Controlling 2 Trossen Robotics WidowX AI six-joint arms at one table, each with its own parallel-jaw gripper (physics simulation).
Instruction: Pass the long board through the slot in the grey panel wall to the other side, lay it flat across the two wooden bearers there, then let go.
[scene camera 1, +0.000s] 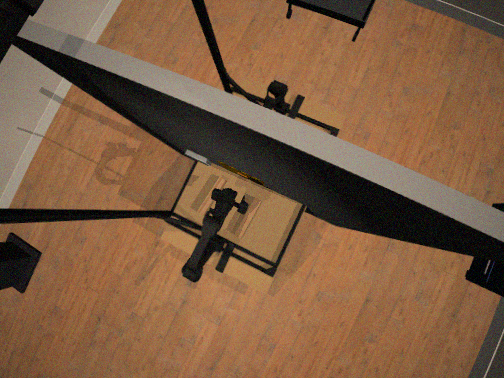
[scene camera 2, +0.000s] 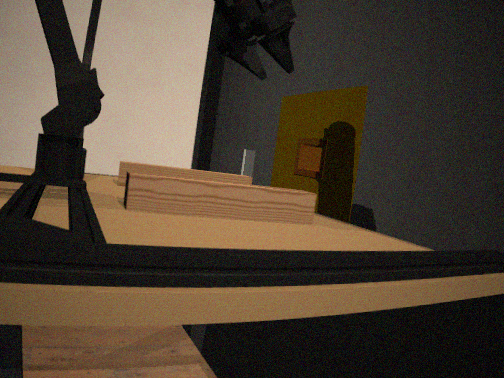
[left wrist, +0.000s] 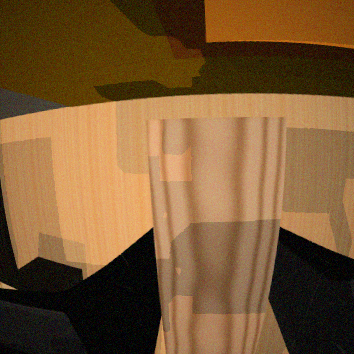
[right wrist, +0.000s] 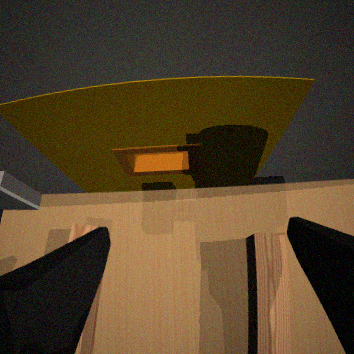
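Note:
The long board (left wrist: 220, 170) is pale and striped. My left gripper (left wrist: 208, 227) is shut on it, a finger at each side. Its far end points at the yellow panel (left wrist: 50, 50) (scene camera 2: 295, 112) (right wrist: 225, 100); the slot's orange opening is up and to the right. The slot (scene camera 2: 298, 159) (right wrist: 124, 162) shows no board in it on the right arm's side. There the two wooden bearers stand parallel on the table, one bearer (scene camera 2: 220, 202) (right wrist: 272, 290) nearer scene camera 2, the other bearer (scene camera 2: 185, 173) beyond. My right gripper (scene camera 2: 277, 75) (right wrist: 199, 232) is open and empty, above the bearers.
The grey wall (scene camera 1: 310, 137) (scene camera 2: 430, 130) (right wrist: 175, 40) separates the two arms. A small grey block (scene camera 1: 197, 157) (scene camera 2: 249, 162) (right wrist: 17, 192) is by the wall at the table's corner. A dark arm shadow falls beside the slot. A dark block (left wrist: 50, 272) shows at lower left in the left wrist view.

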